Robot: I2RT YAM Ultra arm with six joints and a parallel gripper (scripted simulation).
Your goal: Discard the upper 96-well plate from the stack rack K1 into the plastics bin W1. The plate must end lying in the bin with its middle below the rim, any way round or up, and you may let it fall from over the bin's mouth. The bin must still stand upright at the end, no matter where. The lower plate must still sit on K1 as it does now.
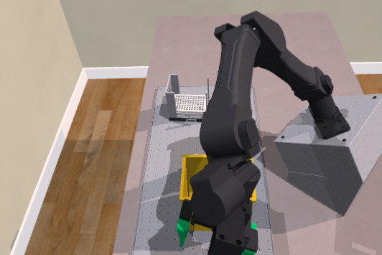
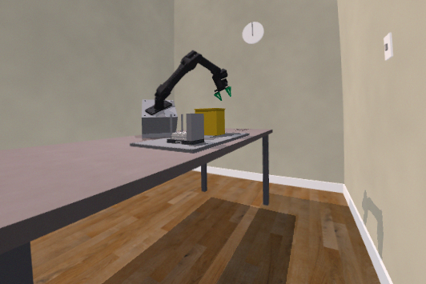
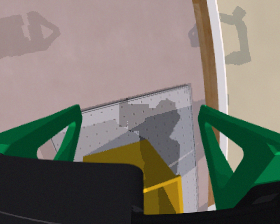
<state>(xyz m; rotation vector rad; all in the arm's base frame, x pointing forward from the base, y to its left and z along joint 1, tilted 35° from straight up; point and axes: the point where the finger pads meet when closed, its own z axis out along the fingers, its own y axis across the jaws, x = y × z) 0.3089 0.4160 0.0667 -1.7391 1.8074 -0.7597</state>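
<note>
The rack wall is 5 cm ahead of my hand, 62 cm to the right of it and 20 cm below it. The rest, counted from my hand: yellow plastics bin W1 (5 cm behind, 21 cm to the right, 19 cm below).
</note>
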